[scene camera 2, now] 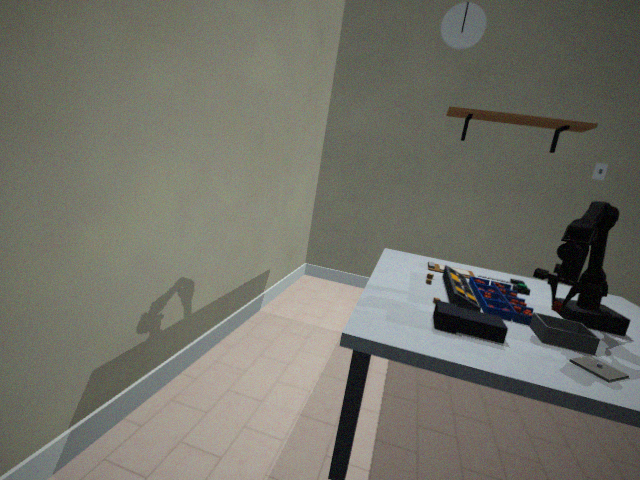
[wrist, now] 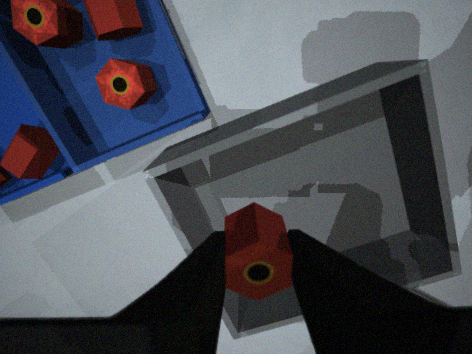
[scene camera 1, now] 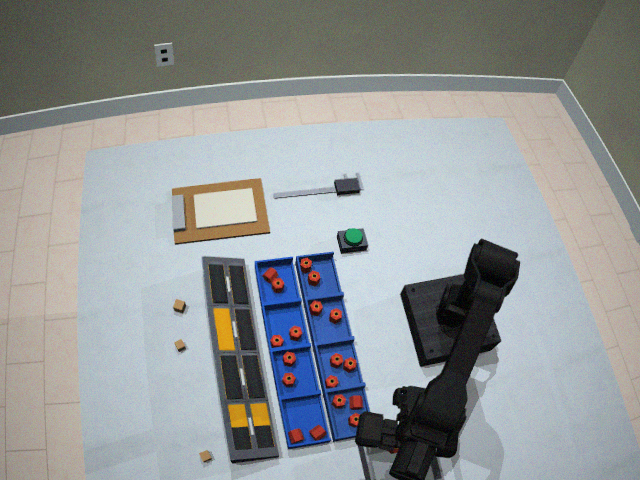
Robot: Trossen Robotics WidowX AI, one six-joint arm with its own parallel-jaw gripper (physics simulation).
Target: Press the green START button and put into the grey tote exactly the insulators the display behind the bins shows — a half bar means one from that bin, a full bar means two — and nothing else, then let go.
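Note:
My gripper (wrist: 256, 241) (scene camera 2: 557, 302) is shut on a red hexagonal insulator (wrist: 258, 272). In the wrist view it overlaps the near left part of the grey tote (wrist: 441, 175) (scene camera 2: 563, 338) (scene camera 1: 366, 462); its height above is unclear. The tote's visible floor shows no insulator; the fingers hide part. In scene camera 1 the arm hides the fingers. The green START button (scene camera 1: 353, 236) stands beyond the blue bins (scene camera 1: 310, 347), whose compartments hold red insulators, some lying on their sides. The display (scene camera 1: 235, 352) shows a full bar second row left, two half bars in the bottom row, and dark cells elsewhere.
A black box (scene camera 2: 467, 322) stands in front of the display. A flat plate (scene camera 2: 599, 367) lies by the tote. Small wooden cubes (scene camera 1: 179, 305) (scene camera 1: 179, 345) (scene camera 1: 205, 456), a clipboard (scene camera 1: 185, 236) and a caliper (scene camera 1: 347, 186) lie on the table. The arm's base (scene camera 1: 421, 320) stands right of the bins.

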